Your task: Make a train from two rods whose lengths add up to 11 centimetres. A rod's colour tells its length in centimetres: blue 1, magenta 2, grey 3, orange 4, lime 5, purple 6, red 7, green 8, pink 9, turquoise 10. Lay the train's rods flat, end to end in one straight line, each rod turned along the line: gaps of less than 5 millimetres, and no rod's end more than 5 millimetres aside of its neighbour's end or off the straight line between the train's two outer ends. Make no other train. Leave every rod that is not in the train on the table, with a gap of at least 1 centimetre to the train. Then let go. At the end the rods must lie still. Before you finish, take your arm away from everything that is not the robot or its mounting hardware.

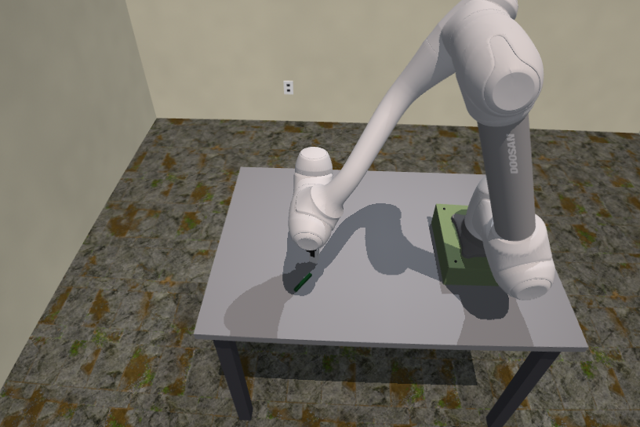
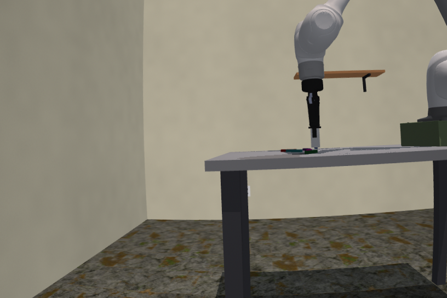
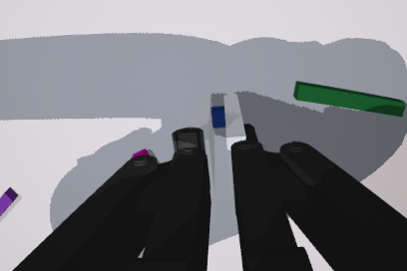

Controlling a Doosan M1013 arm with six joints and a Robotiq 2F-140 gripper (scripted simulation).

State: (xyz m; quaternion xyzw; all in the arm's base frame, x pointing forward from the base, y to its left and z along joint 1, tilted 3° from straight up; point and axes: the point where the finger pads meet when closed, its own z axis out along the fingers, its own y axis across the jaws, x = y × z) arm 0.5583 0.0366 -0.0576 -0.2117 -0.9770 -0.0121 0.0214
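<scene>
My gripper is now 30 mm above the blue rod. The rest, counted from my hand: turquoise rod: 60 mm ahead, 110 mm to the right, 40 mm below; magenta rod: 10 mm ahead, 60 mm to the right, 40 mm below; green rod: 40 mm ahead, 80 mm to the left, 40 mm below.
</scene>
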